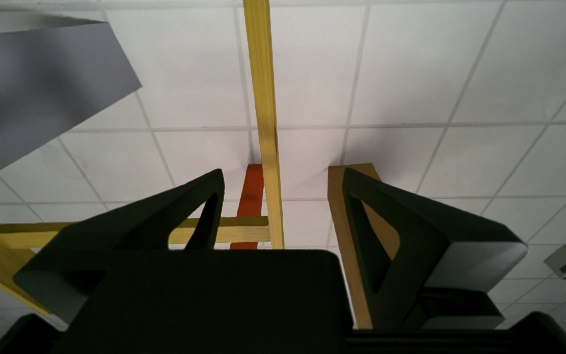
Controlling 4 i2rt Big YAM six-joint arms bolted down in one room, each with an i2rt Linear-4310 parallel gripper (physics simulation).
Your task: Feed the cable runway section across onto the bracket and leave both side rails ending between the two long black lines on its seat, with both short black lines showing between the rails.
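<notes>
The cable runway section [266, 100] is yellow. One of its side rails runs from the top edge down between arm4's fingers, and a cross rung [240, 233] goes off to the left behind the left finger towards another yellow part at the lower left. Arm4's gripper [283, 172] is open, with its fingers apart on either side of the rail and a gap on both sides. The rail's lower end is hidden behind the gripper body. The bracket's seat and its black lines cannot be made out. The grippers of arm1, arm2 and arm3 do not show.
A large grey block [65, 90] stands at the upper left. A red bar [251, 192] lies beyond the rail and rung. A brown beam [345, 240] runs down behind the right finger. A small pale object [556, 260] is at the right edge. The floor [425, 65] is pale tile.
</notes>
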